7 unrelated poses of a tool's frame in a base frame.
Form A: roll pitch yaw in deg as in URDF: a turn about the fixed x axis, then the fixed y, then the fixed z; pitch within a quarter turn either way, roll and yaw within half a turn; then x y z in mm.
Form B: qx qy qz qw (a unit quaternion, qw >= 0); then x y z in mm. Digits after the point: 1 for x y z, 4 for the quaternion.
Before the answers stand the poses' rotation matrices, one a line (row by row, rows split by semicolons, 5 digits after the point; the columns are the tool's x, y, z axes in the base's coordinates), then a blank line. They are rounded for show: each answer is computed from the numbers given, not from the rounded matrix.
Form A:
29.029, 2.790, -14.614, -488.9, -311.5, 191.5
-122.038, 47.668, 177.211, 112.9, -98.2, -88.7
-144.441, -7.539, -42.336, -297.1, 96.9, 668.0
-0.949, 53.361, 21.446, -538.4, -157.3, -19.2
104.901, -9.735, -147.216, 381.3, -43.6, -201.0
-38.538, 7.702, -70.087, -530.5, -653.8, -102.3
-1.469, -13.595, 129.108, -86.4, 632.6, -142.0
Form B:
0.96650 0.24347 -0.08125; -0.25201 0.84013 -0.48029; -0.04868 0.48468 0.87334
-0.67263 0.65173 0.35045; 0.03277 0.49936 -0.86577; -0.73926 -0.57086 -0.35724
0.73282 -0.49148 0.47055; -0.66766 -0.65274 0.35800; 0.13120 -0.57651 -0.80648
0.55545 -0.37794 0.74070; 0.21819 0.92578 0.30876; -0.80241 -0.00988 0.59669
-0.82861 -0.00186 -0.55982; -0.53368 0.30467 0.78890; 0.16909 0.95246 -0.25345
0.33752 0.70699 0.62149; -0.93173 0.34492 0.11364; -0.13402 -0.61741 0.77514
-0.61311 -0.77950 0.12833; 0.75422 -0.62590 -0.19851; 0.23506 -0.02492 0.97166

0.2515, -0.0085, -0.1291, 0.9592, -488.9, -311.5, 191.5
0.2152, 0.7952, -0.4517, 0.3426, 112.9, -98.2, -88.7
-0.8933, 0.3244, -0.1684, 0.2615, -297.1, 96.9, 668.0
-0.0908, 0.4398, 0.1699, 0.8772, -538.4, -157.3, -19.2
0.1733, -0.7725, -0.5636, 0.2359, 381.3, -43.6, -201.0
-0.2332, 0.2410, -0.5227, 0.7838, -530.5, -653.8, -102.3
0.1014, -0.0623, 0.8959, 0.4280, -86.4, 632.6, -142.0

